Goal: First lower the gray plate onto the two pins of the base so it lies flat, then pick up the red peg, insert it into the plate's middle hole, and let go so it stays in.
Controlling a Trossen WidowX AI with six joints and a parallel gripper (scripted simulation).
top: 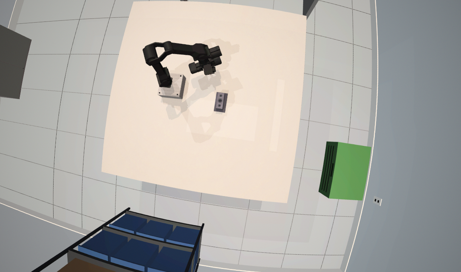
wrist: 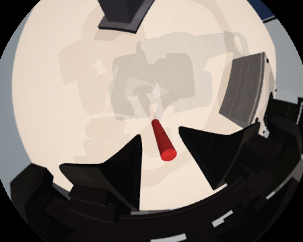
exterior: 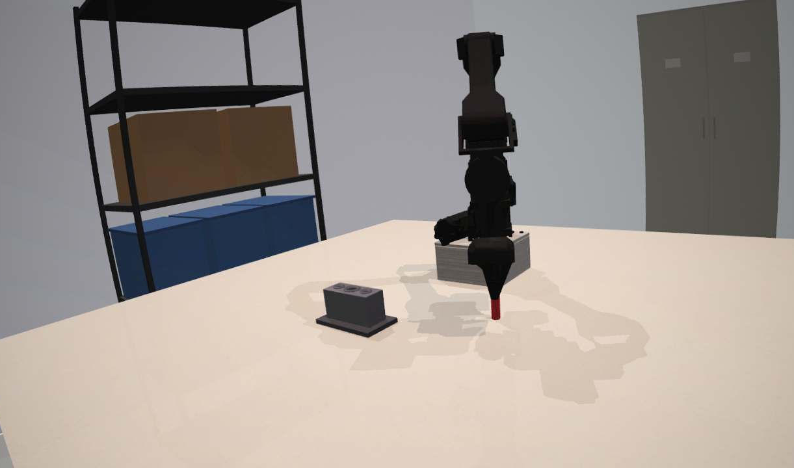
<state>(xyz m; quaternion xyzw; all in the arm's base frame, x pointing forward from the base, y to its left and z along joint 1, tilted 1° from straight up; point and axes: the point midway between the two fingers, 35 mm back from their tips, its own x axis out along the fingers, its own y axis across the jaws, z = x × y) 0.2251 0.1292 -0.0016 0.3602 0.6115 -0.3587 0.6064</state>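
Now: the red peg right at my gripper tip. From my gripper tip the other things lie so: gray plate 120 mm ahead, 190 mm to the right; then dark flat base 120 mm ahead, 190 mm to the right, 30 mm below.
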